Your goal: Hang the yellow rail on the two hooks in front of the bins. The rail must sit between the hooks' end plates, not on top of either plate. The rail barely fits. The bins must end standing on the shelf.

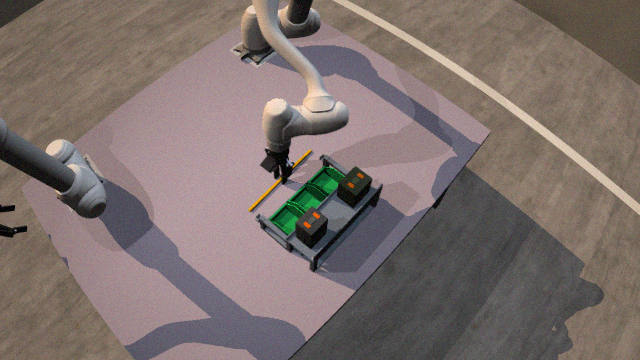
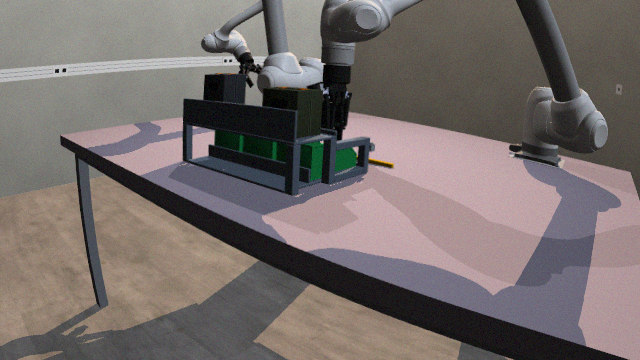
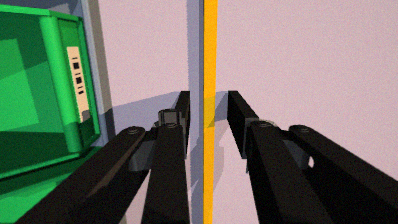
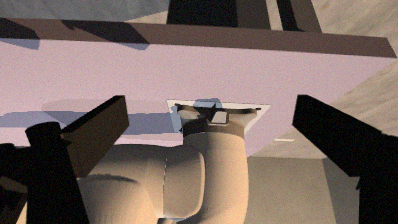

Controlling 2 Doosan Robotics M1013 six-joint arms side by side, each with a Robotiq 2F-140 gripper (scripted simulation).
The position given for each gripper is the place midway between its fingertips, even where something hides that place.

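Observation:
Grey shelf [image 1: 340,215], olive box [image 1: 356,184], dark box [image 1: 312,225]. Left gripper [image 2: 332,153], grey shelf [image 2: 277,125], olive box [image 2: 308,102], dark box [image 2: 231,88]. Olive box out of frame in image 3. Dark box out of frame in image 3. Right gripper [image 4: 211,110].

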